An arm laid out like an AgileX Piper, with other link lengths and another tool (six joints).
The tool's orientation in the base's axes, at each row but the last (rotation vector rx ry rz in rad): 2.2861, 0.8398, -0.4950; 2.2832, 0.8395, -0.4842; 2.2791, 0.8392, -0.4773; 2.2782, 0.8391, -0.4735; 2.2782, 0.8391, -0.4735; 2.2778, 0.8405, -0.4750; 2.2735, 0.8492, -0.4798; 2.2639, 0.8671, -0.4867; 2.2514, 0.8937, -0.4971; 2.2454, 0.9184, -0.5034; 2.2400, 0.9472, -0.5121; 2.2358, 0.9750, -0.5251; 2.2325, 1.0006, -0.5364
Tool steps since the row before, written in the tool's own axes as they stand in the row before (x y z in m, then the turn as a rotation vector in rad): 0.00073, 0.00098, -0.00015, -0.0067, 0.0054, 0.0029; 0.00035, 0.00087, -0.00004, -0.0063, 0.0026, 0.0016; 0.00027, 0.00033, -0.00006, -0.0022, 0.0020, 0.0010; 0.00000, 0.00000, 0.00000, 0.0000, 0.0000, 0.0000; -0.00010, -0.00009, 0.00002, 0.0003, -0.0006, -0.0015; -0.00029, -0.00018, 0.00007, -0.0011, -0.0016, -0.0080; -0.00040, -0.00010, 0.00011, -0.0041, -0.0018, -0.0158; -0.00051, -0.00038, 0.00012, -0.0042, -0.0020, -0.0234; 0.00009, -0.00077, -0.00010, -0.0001, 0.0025, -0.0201; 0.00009, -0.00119, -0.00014, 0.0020, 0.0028, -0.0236; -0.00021, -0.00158, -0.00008, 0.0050, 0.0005, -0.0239; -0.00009, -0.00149, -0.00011, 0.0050, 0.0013, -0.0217; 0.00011, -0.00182, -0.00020, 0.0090, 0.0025, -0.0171
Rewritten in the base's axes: 0.00121, -0.00016, 0.00015, -0.0015, -0.0081, 0.0039; 0.00085, -0.00033, 0.00023, -0.0030, -0.0054, 0.0033; 0.00043, -0.00003, 0.00005, -0.0004, -0.0028, 0.0013; 0.00000, 0.00000, 0.00000, 0.0000, 0.0000, 0.0000; -0.00014, -0.00001, 0.00000, 0.0000, 0.0015, 0.0006; -0.00034, -0.00007, 0.00002, -0.0010, 0.0059, 0.0056; -0.00037, -0.00020, 0.00009, -0.0025, 0.0101, 0.0127; -0.00064, -0.00010, 0.00002, -0.0019, 0.0154, 0.0181; -0.00048, 0.00054, -0.00031, 0.0038, 0.0125, 0.0155; -0.00079, 0.00078, -0.00045, 0.0058, 0.0158, 0.0169; -0.00130, 0.00079, -0.00047, 0.0061, 0.0187, 0.0145; -0.00117, 0.00081, -0.00045, 0.0065, 0.0168, 0.0132; -0.00131, 0.00113, -0.00060, 0.0094, 0.0151, 0.0080
